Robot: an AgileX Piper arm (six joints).
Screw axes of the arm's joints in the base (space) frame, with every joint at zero. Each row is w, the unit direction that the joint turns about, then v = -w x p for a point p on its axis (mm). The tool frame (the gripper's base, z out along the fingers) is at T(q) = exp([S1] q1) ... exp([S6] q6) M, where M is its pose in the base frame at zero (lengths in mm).
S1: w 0 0 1 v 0 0 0
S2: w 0 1 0 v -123 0 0
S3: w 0 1 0 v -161.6 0 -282.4
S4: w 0.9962 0 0.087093 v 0 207.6 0
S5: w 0 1 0 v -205.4 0 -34.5
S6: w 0.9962 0 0.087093 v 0 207.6 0
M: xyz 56.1 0 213.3 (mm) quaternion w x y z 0.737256 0 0.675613 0
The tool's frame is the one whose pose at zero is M.
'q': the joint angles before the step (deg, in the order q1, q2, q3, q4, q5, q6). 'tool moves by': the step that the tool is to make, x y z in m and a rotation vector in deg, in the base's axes. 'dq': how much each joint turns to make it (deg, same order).
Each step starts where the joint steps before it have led.
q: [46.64, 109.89, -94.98, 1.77, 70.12, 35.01]
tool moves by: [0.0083, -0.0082, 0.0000, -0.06, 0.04, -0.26]
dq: [-1.73, 0.00, -0.01, 0.25, 0.12, -1.53]
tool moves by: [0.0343, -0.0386, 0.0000, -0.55, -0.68, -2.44]
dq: [-7.43, 0.00, -0.01, 0.00, 0.02, -5.06]
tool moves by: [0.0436, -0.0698, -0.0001, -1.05, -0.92, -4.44]
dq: [-11.83, 0.00, 0.01, -0.10, -0.01, -7.48]
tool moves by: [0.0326, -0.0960, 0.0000, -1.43, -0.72, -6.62]
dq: [-14.56, 0.00, -0.01, -0.22, 0.01, -8.02]
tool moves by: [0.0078, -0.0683, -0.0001, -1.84, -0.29, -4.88]
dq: [-9.66, 0.01, 0.01, -1.08, -0.01, -4.66]
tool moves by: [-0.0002, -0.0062, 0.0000, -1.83, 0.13, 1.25]
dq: [-0.55, -0.02, 0.02, -1.59, 0.16, -1.55]
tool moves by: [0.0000, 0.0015, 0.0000, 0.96, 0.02, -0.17]
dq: [0.01, 0.01, -0.01, 0.97, 0.01, 0.01]
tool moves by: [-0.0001, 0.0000, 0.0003, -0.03, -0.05, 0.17]
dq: [0.00, -0.04, 0.00, 0.00, -0.01, -0.17]
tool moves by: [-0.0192, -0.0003, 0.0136, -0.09, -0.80, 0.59]
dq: [0.00, -4.61, 3.80, 0.00, 0.02, -0.60]
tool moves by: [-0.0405, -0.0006, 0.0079, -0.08, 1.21, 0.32]
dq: [0.01, -8.13, 9.25, -0.01, 0.09, -0.32]
